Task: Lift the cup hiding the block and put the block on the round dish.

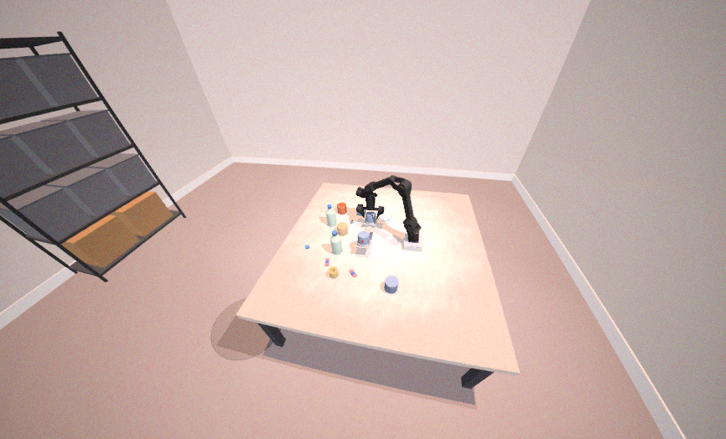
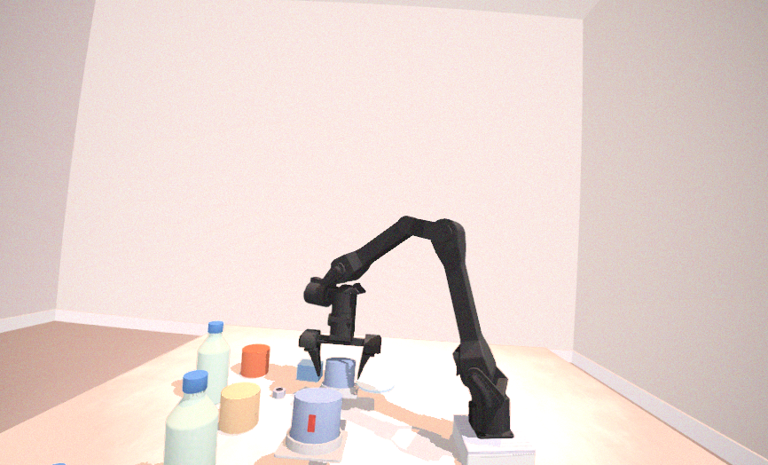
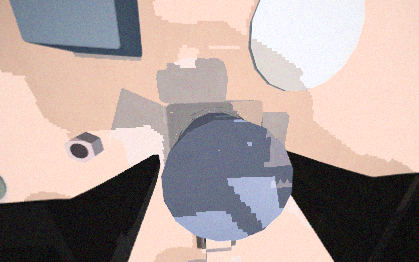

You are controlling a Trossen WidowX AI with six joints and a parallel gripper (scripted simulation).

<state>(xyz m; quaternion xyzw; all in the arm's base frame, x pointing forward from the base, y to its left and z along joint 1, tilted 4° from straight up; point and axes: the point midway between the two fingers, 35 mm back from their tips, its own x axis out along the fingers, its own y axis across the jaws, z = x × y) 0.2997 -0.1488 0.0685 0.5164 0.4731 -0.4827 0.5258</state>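
Right now the round dish is 9 cm behind my gripper tip, 9 cm to the right of it and 5 cm below it. From my gripper tip the other things lie so: pale green block (1 cm below); balance (14 cm to the left, 1 cm below); blue box (9 cm ahead, 10 cm to the right, 3 cm below).
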